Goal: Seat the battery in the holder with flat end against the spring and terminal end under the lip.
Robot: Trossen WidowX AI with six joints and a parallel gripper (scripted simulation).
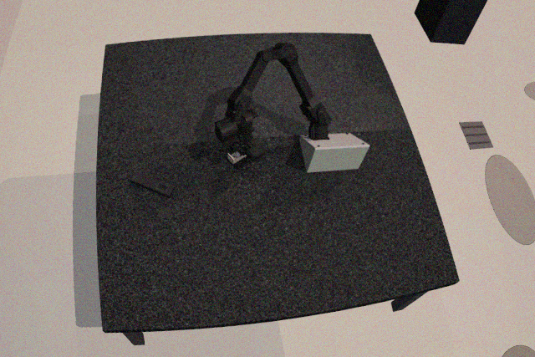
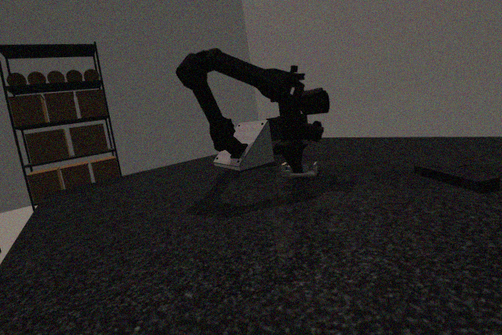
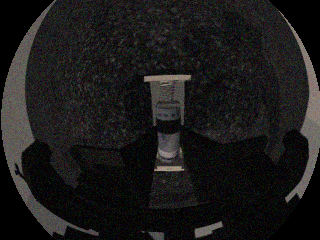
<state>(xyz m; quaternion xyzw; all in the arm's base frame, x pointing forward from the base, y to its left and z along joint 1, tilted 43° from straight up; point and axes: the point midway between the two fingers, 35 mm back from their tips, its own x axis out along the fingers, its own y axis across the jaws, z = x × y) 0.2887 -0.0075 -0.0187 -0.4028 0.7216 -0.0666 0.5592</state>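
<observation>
Right now the battery is 10 mm above my gripper tip. From my gripper tip the other things lie so: flat dark slab (340 mm ahead, 110 mm to the left, 10 mm above).
</observation>
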